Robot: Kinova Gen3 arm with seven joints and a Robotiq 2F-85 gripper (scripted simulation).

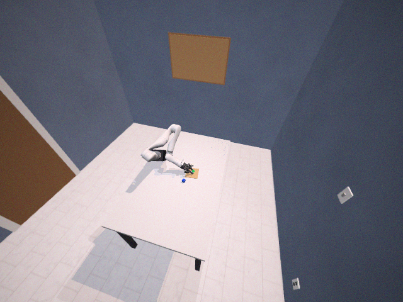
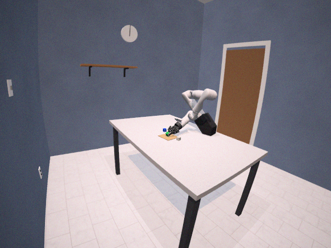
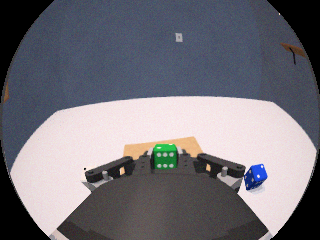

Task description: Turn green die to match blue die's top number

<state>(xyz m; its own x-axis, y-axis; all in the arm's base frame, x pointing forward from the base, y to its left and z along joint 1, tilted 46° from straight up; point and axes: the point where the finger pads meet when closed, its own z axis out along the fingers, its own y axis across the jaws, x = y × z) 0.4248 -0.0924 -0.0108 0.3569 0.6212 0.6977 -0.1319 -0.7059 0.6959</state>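
The green die lies 10 mm ahead of my hand. The rest, counted from my hand: white die: 20 mm behind, 110 mm to the left, 20 mm below; blue die: 70 mm behind, 130 mm to the right, 20 mm below; tan mat: 30 mm below.
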